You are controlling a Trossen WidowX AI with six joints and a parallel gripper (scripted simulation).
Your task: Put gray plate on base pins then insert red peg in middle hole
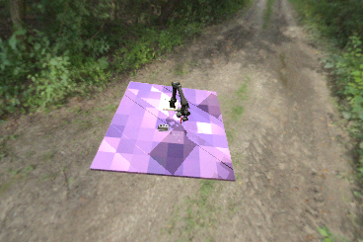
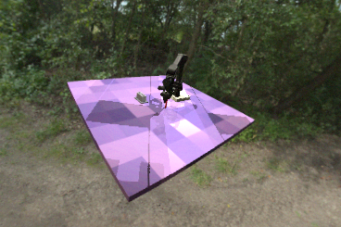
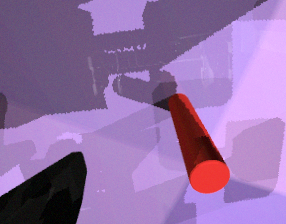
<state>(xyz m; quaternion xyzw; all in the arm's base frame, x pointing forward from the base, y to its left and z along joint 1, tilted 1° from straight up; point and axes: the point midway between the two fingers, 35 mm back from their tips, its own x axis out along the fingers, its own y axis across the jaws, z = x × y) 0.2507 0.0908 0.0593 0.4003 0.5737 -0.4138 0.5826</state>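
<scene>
The red peg lies 2 cm below my gripper tip. Round my gripper tip: gray plate: 21 cm to the right, 9 cm ahead, 2 cm below; then pin base: 21 cm to the right, 9 cm ahead, 5 cm below.
</scene>
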